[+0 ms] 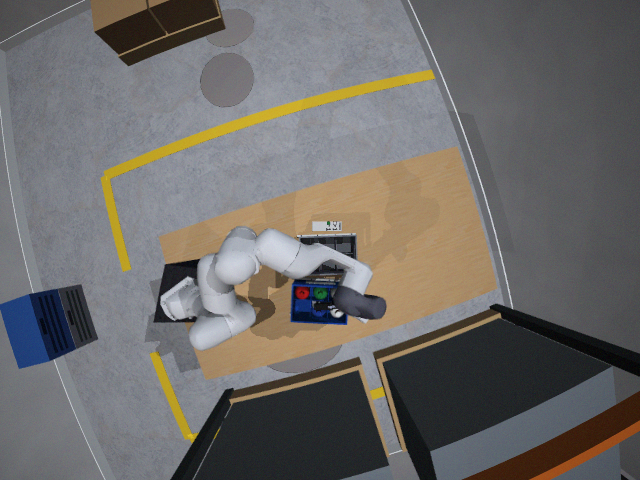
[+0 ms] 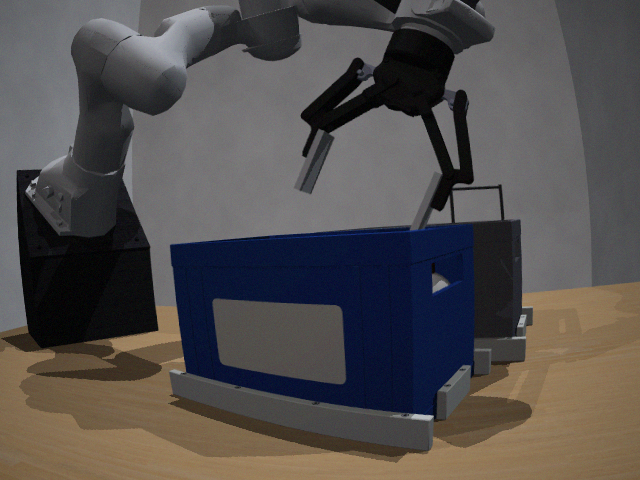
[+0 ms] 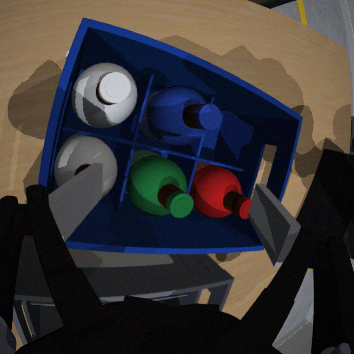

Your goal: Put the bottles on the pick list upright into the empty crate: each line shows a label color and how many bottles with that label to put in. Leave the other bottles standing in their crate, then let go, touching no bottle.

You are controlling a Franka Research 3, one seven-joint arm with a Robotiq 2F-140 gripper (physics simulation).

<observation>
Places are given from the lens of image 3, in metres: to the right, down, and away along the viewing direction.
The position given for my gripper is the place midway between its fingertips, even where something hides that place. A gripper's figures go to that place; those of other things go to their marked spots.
my gripper [image 3: 177, 190]: 0.00, 0.01, 0.18
green bottle [image 3: 156, 185]: -0.02, 0.01, 0.25
red bottle [image 3: 216, 192]: 0.05, 0.02, 0.29
The marked spots on the green bottle and the red bottle are 0.09 m apart.
</observation>
